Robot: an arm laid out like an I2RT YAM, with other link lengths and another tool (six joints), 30 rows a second.
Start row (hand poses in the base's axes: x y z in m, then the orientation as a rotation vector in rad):
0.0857 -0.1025 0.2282 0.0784 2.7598 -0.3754
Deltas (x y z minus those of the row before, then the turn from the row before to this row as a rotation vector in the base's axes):
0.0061 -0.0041 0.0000 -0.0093 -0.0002 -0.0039
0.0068 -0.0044 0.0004 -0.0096 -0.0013 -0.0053
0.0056 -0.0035 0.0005 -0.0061 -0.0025 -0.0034
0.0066 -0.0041 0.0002 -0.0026 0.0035 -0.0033
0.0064 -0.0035 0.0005 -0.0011 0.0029 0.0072
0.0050 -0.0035 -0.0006 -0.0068 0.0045 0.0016
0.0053 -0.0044 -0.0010 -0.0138 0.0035 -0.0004
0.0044 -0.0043 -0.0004 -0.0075 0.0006 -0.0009
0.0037 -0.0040 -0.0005 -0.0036 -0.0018 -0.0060
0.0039 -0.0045 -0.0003 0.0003 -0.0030 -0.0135
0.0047 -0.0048 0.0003 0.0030 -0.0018 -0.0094
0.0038 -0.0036 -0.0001 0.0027 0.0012 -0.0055
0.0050 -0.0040 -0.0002 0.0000 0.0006 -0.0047
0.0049 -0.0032 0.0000 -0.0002 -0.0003 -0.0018
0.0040 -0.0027 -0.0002 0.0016 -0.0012 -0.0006
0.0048 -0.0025 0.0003 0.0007 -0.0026 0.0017
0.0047 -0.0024 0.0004 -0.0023 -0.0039 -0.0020
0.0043 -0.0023 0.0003 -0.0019 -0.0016 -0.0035
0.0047 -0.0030 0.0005 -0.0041 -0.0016 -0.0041
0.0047 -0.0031 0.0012 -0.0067 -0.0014 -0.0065
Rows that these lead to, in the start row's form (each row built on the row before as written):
0.0918 -0.1066 0.2282 0.0815 2.7579 -0.3892
0.0986 -0.1110 0.2286 0.0866 2.7548 -0.4036
0.1042 -0.1145 0.2291 0.0902 2.7512 -0.4125
0.1108 -0.1186 0.2293 0.0935 2.7542 -0.4175
0.1172 -0.1221 0.2298 0.0827 2.7563 -0.4175
0.1222 -0.1256 0.2292 0.0779 2.7590 -0.4271
0.1275 -0.1300 0.2282 0.0744 2.7592 -0.4467
0.1319 -0.1343 0.2278 0.0737 2.7580 -0.4574
0.1356 -0.1383 0.2273 0.0815 2.7558 -0.4636
0.1395 -0.1428 0.2270 0.1008 2.7540 -0.4663
0.1442 -0.1476 0.2273 0.1149 2.7537 -0.4644
0.1480 -0.1512 0.2272 0.1229 2.7559 -0.4624
0.1530 -0.1552 0.2270 0.1293 2.7568 -0.4638
0.1579 -0.1584 0.2270 0.1318 2.7566 -0.4645
0.1619 -0.1611 0.2268 0.1333 2.7559 -0.4622
0.1667 -0.1636 0.2271 0.1316 2.7534 -0.4603
0.1714 -0.1660 0.2275 0.1346 2.7491 -0.4632
0.1757 -0.1683 0.2278 0.1393 2.7472 -0.4664
0.1804 -0.1713 0.2283 0.1442 2.7447 -0.4728
0.1851 -0.1744 0.2295 0.1518 2.7418 -0.4834

